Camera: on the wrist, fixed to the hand. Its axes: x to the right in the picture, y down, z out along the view.
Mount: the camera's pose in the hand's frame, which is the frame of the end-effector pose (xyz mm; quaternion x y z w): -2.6 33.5 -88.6 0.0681 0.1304 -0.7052 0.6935
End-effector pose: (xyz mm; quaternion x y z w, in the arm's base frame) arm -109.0 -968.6 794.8 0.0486 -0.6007 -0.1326 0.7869
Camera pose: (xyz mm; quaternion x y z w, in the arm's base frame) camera -19.7 -943.1 776.0 0.5282 -0.2887 -0.5997 0.5273
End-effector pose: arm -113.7 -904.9 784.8 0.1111 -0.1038 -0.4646 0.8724
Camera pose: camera -63.5 -875.9 709.8 0.2702 0.0885 -0.9159 0.2834
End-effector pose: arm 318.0 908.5 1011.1 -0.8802 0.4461 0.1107 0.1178
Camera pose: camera 297.3 864.1 1092.2 -0.9315 -0.2885 -0.1515 0.1615
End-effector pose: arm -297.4 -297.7 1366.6 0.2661 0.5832 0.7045 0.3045
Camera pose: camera -364.3 -362.6 1383.7 -0.2979 0.6798 0.2688 0.6139
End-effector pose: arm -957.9 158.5 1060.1 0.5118 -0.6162 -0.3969 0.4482
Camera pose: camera -882.0 163.8 1116.6 0.8718 -0.0350 -0.4826 0.0764
